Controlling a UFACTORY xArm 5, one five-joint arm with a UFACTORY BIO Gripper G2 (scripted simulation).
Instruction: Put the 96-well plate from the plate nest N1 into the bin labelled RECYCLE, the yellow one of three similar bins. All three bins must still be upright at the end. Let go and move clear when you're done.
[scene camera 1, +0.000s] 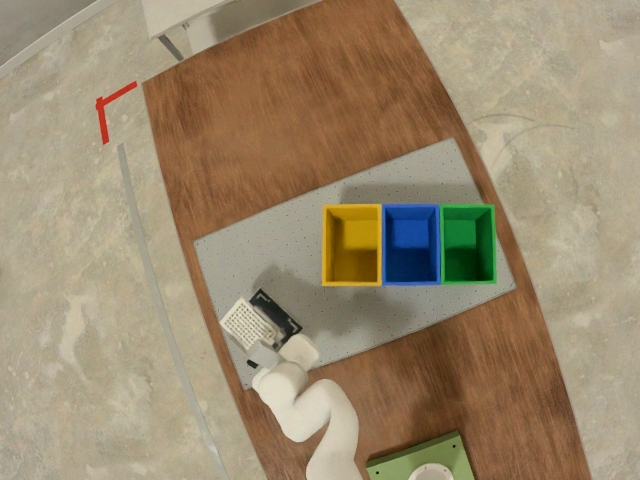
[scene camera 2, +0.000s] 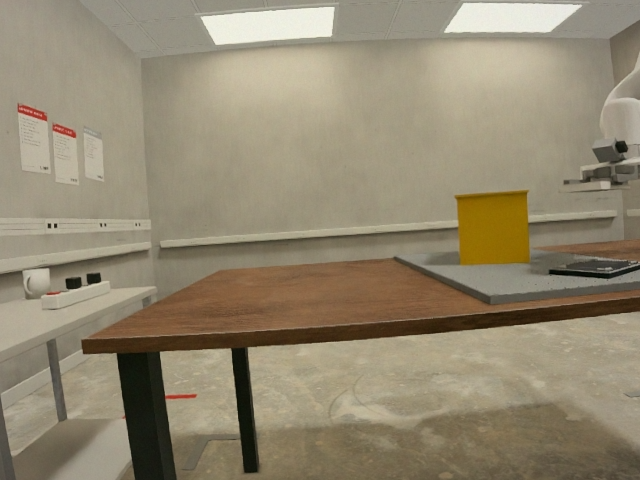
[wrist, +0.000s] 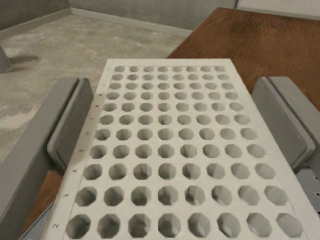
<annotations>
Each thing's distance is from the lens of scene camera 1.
white 96-well plate (scene camera 1: 238, 320): 1.00 m
yellow bin (scene camera 1: 349, 254): 1.11 m
</annotations>
